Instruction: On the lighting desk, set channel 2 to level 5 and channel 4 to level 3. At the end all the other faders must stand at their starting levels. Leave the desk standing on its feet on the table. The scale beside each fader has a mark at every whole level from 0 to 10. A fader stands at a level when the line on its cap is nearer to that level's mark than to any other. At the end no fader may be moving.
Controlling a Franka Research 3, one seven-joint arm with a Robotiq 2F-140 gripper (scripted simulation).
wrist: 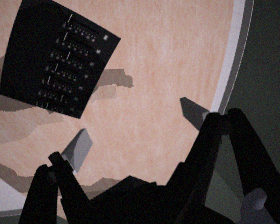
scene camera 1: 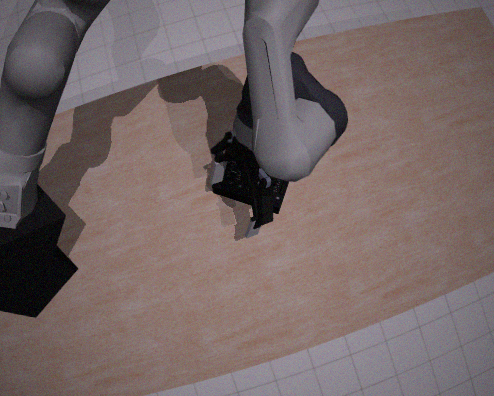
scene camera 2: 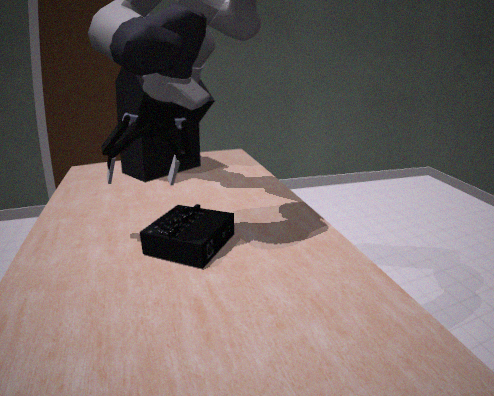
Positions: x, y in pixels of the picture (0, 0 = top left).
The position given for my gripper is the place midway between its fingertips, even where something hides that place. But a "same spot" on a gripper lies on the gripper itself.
My gripper shows in the wrist view, in scene camera 1 (232, 207) and in scene camera 2. One and the same spot on my gripper: (wrist: 190, 180) is (scene camera 2: 139, 133).
